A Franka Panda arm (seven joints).
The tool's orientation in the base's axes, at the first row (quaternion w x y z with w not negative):
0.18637, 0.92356, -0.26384, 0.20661
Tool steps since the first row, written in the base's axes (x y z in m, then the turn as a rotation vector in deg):
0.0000, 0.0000, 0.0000, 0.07, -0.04, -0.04
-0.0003, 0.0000, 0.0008, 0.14, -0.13, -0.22
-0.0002, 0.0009, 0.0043, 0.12, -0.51, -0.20
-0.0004, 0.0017, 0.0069, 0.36, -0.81, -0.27
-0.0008, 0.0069, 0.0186, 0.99, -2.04, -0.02
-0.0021, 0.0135, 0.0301, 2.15, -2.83, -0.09
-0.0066, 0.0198, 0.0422, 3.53, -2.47, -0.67
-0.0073, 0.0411, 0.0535, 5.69, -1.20, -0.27
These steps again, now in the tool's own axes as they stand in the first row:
0.0000, 0.0000, 0.0000, 0.05, -0.02, 0.07
0.0002, 0.0004, -0.0008, 0.06, -0.03, 0.28
0.0015, 0.0004, -0.0041, 0.21, 0.29, 0.43
0.0023, 0.0005, -0.0067, 0.48, 0.37, 0.70
0.0055, -0.0006, -0.0191, 1.60, 1.05, 1.22
0.0073, -0.0024, -0.0322, 2.79, 1.00, 1.97
0.0070, -0.0020, -0.0465, 3.43, -0.20, 2.69
0.0032, -0.0158, -0.0659, 4.77, -2.33, 2.38

